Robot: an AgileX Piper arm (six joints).
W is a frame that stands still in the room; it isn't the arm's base.
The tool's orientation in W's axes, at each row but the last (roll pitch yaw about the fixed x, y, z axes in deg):
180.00, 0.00, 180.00
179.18, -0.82, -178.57
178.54, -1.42, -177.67
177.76, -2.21, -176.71
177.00, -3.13, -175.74
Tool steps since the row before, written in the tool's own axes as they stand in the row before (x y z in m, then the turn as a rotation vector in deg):
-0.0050, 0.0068, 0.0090, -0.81, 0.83, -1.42
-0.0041, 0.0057, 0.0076, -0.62, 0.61, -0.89
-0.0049, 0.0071, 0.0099, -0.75, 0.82, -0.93
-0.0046, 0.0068, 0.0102, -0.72, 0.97, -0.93
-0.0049, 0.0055, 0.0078, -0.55, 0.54, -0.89
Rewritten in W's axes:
0.0050, 0.0068, -0.0090, 0.81, 0.83, 1.42
0.0038, 0.0059, -0.0076, 0.62, 0.61, 0.89
0.0044, 0.0075, -0.0098, 0.74, 0.83, 0.93
0.0038, 0.0074, -0.0101, 0.70, 0.97, 0.94
0.0040, 0.0062, -0.0078, 0.56, 0.54, 0.89

